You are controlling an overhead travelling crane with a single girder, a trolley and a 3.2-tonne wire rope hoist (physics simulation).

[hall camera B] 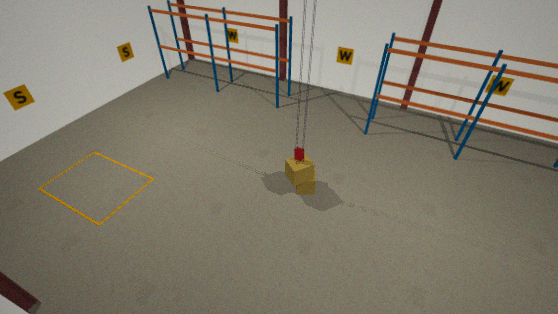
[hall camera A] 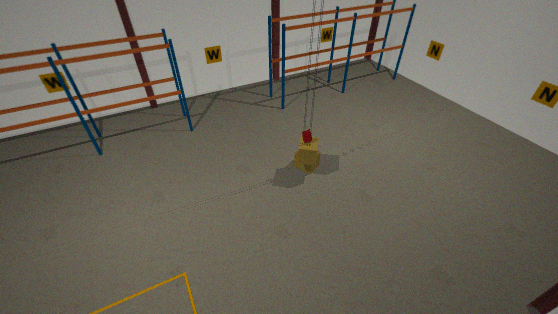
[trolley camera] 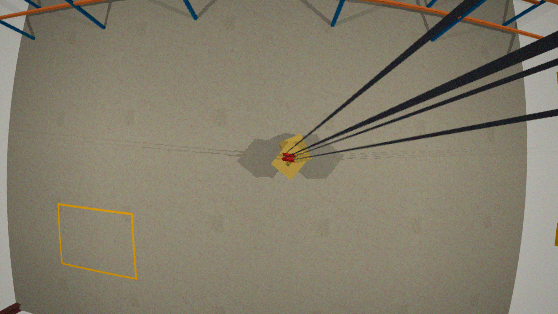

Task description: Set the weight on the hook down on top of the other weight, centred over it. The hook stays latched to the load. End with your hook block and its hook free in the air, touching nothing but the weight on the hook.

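My red hook block with its hook (hall camera A: 307, 136) (hall camera B: 299, 154) (trolley camera: 288, 157) hangs on the ropes, and the hook is latched to a yellow weight (hall camera A: 308, 146) (hall camera B: 296, 170) (trolley camera: 291, 170). The other yellow weight (hall camera B: 307, 188) (trolley camera: 297, 138) stands on the floor beneath it, largely covered by the hanging one. In the trolley view the hanging weight is off centre, towards the bottom of the view, and the lower one sticks out above it. In hall camera B it sits left of the lower one. Whether the two touch I cannot tell. In hall camera A they overlap and are hard to separate.
Blue and orange racks (hall camera A: 283, 65) (hall camera B: 277, 65) stand along the W wall. A yellow marked rectangle (hall camera A: 140, 293) (hall camera B: 67, 170) (trolley camera: 95, 209) lies on the floor, well away from the weights, at lower left in the trolley view. Shadows spread beside the weights.
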